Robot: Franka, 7 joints.
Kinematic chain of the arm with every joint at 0, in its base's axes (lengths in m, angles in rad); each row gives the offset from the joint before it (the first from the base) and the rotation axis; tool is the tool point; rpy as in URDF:
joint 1: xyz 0 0 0.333 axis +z
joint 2: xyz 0 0 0 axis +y
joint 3: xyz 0 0 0.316 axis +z
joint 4: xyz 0.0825 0 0 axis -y
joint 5: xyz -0.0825 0 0.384 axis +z
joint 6: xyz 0 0 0 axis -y
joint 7: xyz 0.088 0 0 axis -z
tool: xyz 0 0 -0.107 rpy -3.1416 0 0
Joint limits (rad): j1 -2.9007..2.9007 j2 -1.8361..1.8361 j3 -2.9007..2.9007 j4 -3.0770..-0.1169 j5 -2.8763..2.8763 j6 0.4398..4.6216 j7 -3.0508..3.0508
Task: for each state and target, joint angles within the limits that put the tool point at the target. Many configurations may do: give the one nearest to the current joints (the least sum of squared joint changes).
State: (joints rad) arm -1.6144 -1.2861 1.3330 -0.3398 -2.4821 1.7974 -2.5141
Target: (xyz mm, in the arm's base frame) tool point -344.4 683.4 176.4
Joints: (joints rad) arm -1.1980 -1.8355 1.2567 -0.1169 -2.5716 1.3092 -2.5141
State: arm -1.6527 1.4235 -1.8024 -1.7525 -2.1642 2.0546 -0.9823
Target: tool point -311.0 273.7 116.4
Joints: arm -2.1587 1.5917 -1.0582 -2.5070 -2.1604 2.3520 -0.9823
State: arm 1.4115 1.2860 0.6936 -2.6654 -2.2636 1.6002 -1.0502
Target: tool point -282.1 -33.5 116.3
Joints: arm 1.3544 1.4030 1.1467 -2.9333 -2.3101 1.6988 -1.0502
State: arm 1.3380 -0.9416 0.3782 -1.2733 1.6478 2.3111 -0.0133
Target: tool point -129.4 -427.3 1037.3
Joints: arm 1.5240 -1.0789 0.2299 -0.8766 1.6618 2.3699 -0.0133
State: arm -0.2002 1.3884 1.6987 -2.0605 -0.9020 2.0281 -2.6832
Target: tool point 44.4 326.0 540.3
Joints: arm -0.3804 1.6435 2.2623 -2.5844 -0.7511 1.9114 -2.6832
